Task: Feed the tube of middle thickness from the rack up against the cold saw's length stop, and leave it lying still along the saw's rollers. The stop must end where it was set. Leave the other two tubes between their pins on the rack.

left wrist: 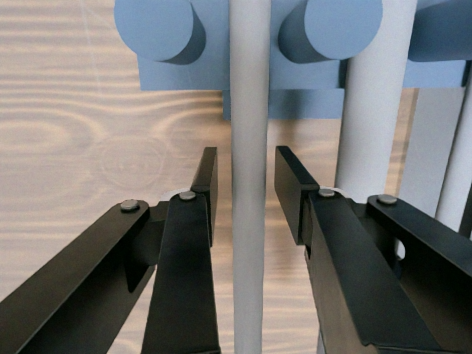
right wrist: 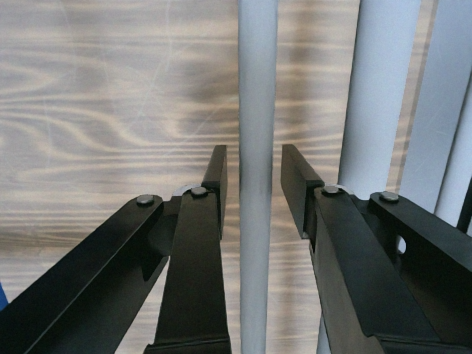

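Observation:
A grey tube [left wrist: 249, 120] [right wrist: 257, 90] runs lengthwise between the open fingers of both grippers, with a gap on each side. It passes between two round pins [left wrist: 154, 27] [left wrist: 344, 27] of the blue rack [left wrist: 215, 75] in the left wrist view. A thicker tube [left wrist: 372, 120] [right wrist: 380, 95] lies to its right, outside the fingers. A third tube [left wrist: 457, 175] [right wrist: 456, 172] shows partly at the far right. My left gripper [left wrist: 246, 167] is open around the first tube near the rack bar. My right gripper [right wrist: 254, 164] is open around the same tube.
A flat grey strip [left wrist: 432, 135] [right wrist: 435, 100] runs between the thicker tube and the third tube. Another blue pin [left wrist: 442, 32] stands right of the thicker tube. A wood-grain surface [left wrist: 75, 150] [right wrist: 100, 125] lies below. A small blue corner [right wrist: 2, 298] shows at the left edge of the right wrist view.

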